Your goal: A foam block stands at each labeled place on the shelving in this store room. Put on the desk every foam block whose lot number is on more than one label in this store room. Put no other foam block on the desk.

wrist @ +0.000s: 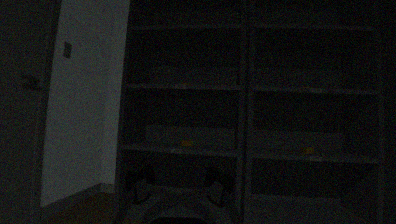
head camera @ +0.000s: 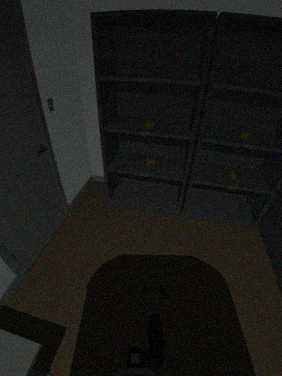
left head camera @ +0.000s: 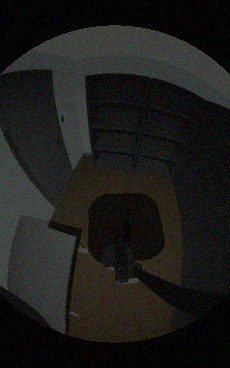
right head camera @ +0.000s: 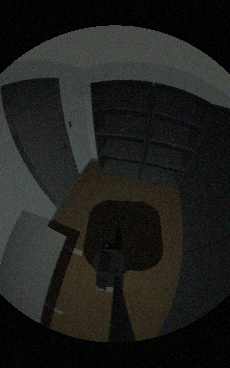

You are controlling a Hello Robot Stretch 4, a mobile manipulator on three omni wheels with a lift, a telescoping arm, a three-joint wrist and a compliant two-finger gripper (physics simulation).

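Dark door (wrist: pixel 35 35): 1.64 m from the lens.
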